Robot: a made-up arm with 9 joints.
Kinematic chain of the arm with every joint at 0, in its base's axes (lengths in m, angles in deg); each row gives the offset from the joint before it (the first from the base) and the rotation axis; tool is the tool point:
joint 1: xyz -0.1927 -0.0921 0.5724 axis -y
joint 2: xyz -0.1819 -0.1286 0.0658 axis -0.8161 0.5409 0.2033
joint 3: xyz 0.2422 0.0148 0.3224 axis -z
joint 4: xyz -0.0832 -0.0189 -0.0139 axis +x
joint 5: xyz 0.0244 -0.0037 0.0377 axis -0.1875 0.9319 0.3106
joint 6: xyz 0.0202 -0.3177 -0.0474 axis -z
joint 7: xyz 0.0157 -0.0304 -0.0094 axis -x
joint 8: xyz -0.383 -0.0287 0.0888 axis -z
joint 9: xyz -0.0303 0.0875 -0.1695 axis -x
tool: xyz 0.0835 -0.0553 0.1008
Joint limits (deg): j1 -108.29..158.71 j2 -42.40..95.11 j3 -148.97..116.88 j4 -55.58..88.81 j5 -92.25..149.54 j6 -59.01..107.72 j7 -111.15..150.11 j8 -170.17..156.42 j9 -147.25..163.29
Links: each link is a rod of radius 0.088 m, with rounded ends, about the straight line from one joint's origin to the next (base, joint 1, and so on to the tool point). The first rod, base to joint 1, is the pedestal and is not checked.
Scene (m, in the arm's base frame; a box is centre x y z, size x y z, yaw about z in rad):
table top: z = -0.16
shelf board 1: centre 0.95 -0.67 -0 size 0.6 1.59 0.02 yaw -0.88
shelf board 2: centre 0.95 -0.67 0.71 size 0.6 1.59 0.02 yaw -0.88
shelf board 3: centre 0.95 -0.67 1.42 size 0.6 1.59 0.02 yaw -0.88
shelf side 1: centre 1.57 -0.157 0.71 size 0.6 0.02 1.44 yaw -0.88
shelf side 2: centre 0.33 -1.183 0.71 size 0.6 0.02 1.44 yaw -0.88
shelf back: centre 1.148 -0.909 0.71 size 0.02 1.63 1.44 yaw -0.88
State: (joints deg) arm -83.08 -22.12 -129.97 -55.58 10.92 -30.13 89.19 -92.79 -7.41
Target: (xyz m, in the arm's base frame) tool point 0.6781 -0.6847 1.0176
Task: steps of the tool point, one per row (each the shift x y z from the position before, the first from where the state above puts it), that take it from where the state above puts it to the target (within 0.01 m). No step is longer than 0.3 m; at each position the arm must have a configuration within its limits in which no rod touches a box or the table.
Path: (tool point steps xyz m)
1: 0.0573 0.2587 -0.0529
2: -0.0151 0.2724 -0.0374
3: -0.0900 0.2574 -0.0307
4: -0.1551 0.2155 -0.0324
5: 0.1332 -0.0955 0.1397
6: 0.0934 -0.1160 0.1422
7: 0.0528 -0.1288 0.1376
8: 0.0141 -0.1338 0.1275
9: -0.0212 -0.1314 0.1125
10: 0.0072 -0.1903 0.0579
11: -0.0514 -0.1735 0.0531
12: -0.0955 -0.1411 0.0434

